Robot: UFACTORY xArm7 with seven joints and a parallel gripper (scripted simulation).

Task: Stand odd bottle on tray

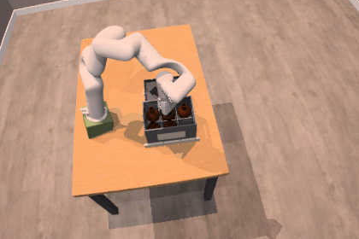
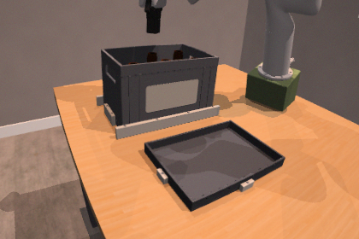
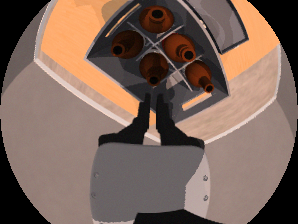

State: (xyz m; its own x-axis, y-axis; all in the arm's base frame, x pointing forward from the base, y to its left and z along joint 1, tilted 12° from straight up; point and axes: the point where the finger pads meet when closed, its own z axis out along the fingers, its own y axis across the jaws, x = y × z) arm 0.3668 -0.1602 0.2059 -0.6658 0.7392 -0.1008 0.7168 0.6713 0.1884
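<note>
Now: hand 160 mm above the crate and 40 mm to the right of it. Round my hand: dark tray: 310 mm to the left, 230 mm below; then glass bottle: 160 mm below, 90 mm ahead, 80 mm to the left.
</note>
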